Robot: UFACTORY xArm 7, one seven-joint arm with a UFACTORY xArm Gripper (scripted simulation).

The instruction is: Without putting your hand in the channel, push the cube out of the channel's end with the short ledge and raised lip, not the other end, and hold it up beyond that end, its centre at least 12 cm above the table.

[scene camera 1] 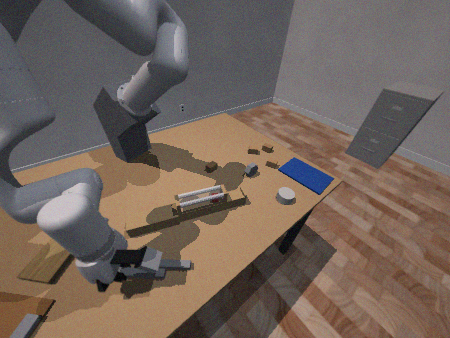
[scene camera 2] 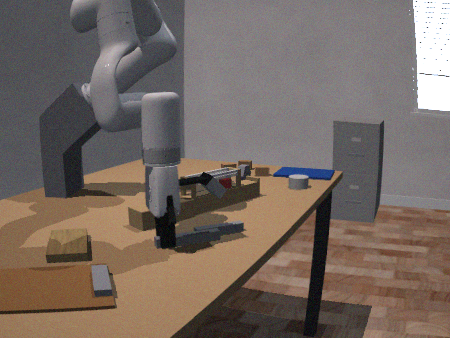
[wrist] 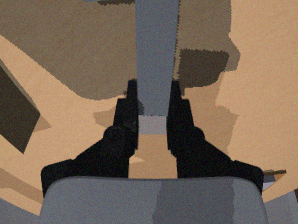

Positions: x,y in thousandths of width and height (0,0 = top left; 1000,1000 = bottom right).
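Scene camera 1 shows the gripper (274,809). In scene camera 2 the gripper (370,723) is visible as well, and the wrist view also shows the gripper (512,426).
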